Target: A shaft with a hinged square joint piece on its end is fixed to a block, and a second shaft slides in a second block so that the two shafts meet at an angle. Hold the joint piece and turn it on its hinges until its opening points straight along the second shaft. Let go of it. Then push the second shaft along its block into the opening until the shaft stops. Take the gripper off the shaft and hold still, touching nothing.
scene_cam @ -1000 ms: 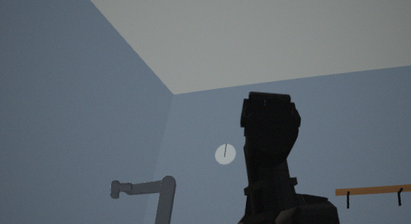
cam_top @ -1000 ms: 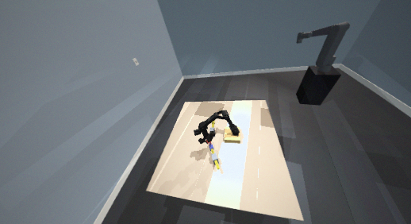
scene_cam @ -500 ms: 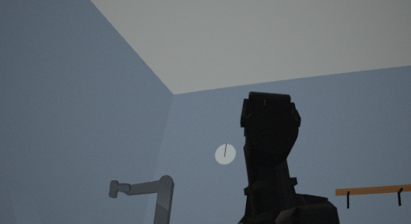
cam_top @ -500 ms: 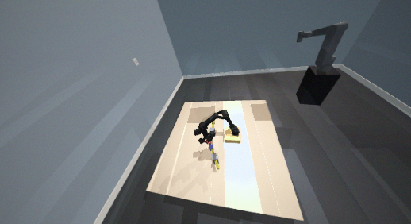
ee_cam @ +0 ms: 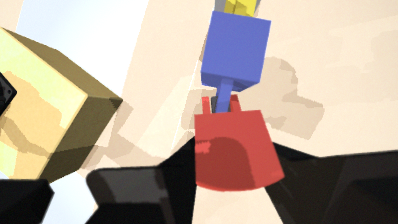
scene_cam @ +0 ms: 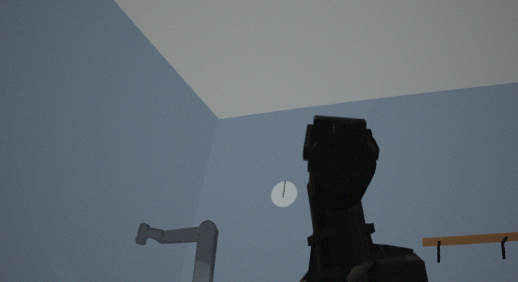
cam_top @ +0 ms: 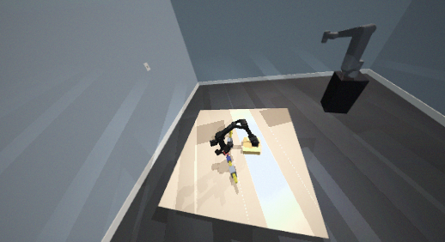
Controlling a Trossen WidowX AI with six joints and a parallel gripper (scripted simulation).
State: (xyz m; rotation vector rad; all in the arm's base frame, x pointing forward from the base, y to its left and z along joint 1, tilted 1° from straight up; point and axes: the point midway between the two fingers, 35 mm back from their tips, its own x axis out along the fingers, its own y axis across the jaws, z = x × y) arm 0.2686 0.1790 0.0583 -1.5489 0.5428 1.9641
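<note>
My gripper tip is 30 mm below the red joint piece.
</note>
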